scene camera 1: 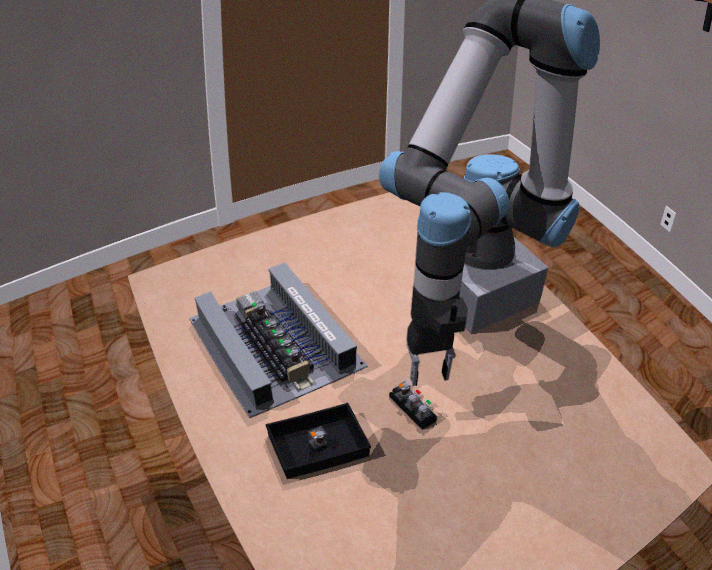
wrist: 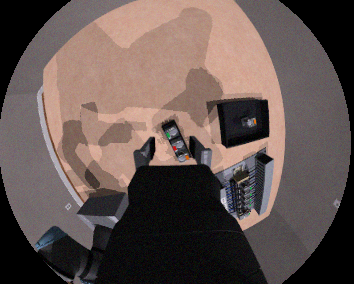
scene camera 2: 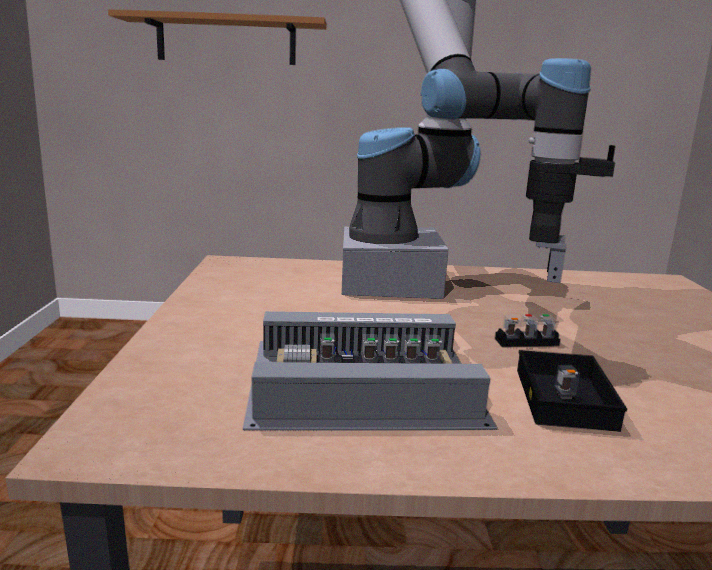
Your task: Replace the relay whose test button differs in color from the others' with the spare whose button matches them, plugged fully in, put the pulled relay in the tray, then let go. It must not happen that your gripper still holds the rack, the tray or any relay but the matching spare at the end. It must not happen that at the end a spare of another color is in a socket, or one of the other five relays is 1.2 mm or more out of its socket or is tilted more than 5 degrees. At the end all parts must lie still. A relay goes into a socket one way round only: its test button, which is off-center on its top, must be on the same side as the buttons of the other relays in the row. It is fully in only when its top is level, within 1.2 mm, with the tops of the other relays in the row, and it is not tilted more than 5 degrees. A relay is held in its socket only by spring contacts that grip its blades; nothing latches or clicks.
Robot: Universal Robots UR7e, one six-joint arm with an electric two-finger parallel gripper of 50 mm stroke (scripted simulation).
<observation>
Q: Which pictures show the black tray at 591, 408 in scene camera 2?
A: Scene camera 1, the wrist view and scene camera 2: all of them.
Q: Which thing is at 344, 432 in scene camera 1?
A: A black tray.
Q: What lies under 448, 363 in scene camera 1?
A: The gripper.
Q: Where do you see a black tray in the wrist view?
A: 233, 134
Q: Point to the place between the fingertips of the gripper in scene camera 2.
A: At 553, 277
</observation>
